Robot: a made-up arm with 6 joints.
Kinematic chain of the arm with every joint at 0, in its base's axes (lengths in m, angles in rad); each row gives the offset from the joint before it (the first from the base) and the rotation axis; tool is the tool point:
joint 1: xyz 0 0 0.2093 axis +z
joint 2: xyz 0 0.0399 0 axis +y
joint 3: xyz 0 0 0.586 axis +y
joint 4: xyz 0 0 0.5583 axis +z
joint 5: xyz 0 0 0 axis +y
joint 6: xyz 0 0 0.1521 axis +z
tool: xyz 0 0 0
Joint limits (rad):
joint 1: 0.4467..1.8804
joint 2: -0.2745..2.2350
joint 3: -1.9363..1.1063
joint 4: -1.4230..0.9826
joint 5: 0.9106..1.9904
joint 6: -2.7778..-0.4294
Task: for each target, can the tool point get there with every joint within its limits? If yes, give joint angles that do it. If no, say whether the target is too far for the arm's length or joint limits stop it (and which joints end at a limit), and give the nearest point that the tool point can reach.
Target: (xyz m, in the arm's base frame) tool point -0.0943 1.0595 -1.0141
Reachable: no: too far | nearest point -0.0746 0.8385 -0.6956 | short by 0.388 m
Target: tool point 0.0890 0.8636 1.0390
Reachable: yes | joints 1.5591 0.7050 0.0710 -0.9931 1.2014 -2.0954
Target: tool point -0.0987 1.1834 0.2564
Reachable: yes | joints 1.6330 1.2724 0.2813 -0.1095 1.1175 -1.7701
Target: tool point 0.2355 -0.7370 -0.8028
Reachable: no: joint limits stop it (at a limit: joint 1, joint 2, joint 3) | nearest point 0.2887 0.0367 -0.7160 | short by 0.780 m
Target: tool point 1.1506 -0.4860 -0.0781
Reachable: no: joint limits stop it (at a limit: joint 1, joint 3, joint 4) | nearest point 0.8585 0.2892 -0.1029 | short by 0.829 m
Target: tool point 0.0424 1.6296 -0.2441
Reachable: no: too far | nearest point 0.0313 1.2038 -0.1256 | short by 0.442 m
